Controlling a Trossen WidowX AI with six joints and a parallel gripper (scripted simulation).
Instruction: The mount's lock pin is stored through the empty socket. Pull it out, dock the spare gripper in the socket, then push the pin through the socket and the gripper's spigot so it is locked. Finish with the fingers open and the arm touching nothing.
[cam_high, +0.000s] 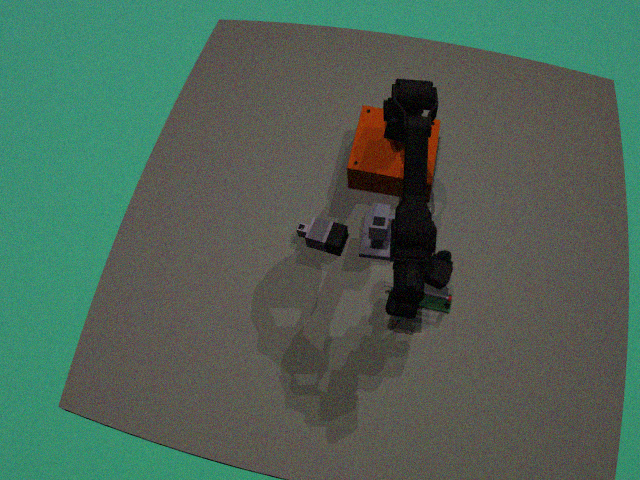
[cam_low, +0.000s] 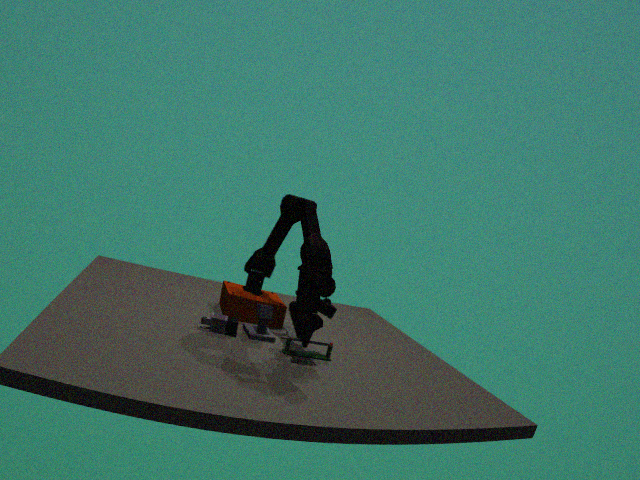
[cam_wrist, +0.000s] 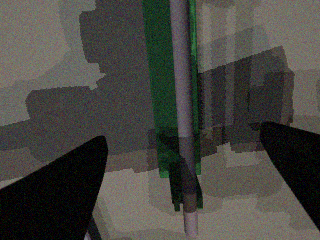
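Now: the green rack 20 mm to the left of my gripper tip and 10 mm below it. From my gripper tip the other things lie so: spare gripper 100 mm behind, 230 mm to the right, 20 mm below; then grey mount 120 mm behind, 100 mm to the right, 10 mm above.
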